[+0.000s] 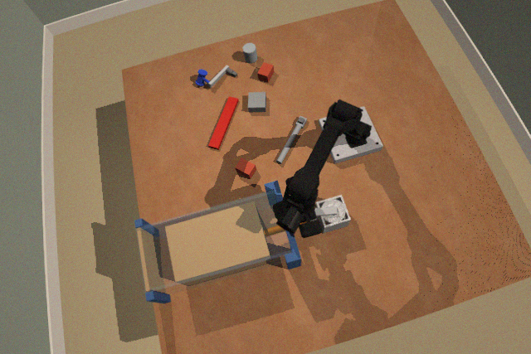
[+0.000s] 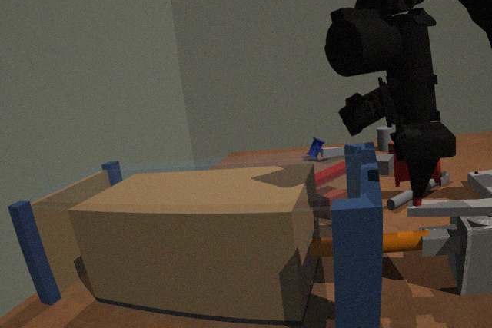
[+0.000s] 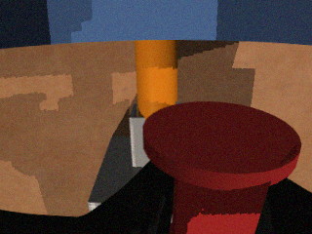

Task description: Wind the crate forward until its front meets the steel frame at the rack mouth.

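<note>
Right now the blue frame is 6 cm ahead of my gripper tip, 2 cm to the left of it and 1 cm below it. Also, from my gripper tip: red knob 2 cm above; winch handle 4 cm behind, 1 cm to the left, 1 cm below; grey winch 11 cm behind, 1 cm to the left, 8 cm below.
</note>
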